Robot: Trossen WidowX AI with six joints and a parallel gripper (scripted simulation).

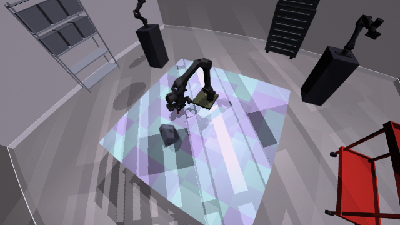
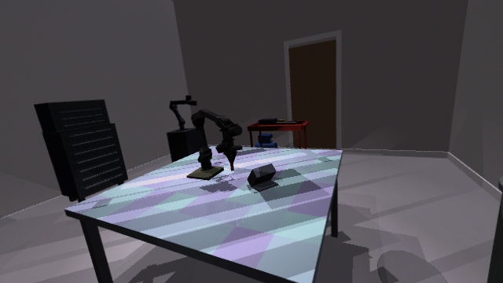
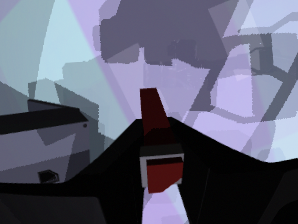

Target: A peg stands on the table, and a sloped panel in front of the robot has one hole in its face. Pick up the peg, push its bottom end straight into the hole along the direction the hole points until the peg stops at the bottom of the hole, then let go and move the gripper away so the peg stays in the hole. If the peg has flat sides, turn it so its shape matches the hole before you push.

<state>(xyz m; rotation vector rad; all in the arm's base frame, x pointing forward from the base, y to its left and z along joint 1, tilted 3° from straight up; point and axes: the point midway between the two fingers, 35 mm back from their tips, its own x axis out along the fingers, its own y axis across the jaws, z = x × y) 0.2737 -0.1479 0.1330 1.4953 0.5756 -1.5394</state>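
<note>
Now: the grey sloped panel 18 cm ahead of my gripper tip, 6 cm below it and 1 cm to the right of it. From my gripper tip the other things lie so: red peg: 2 cm above.
</note>
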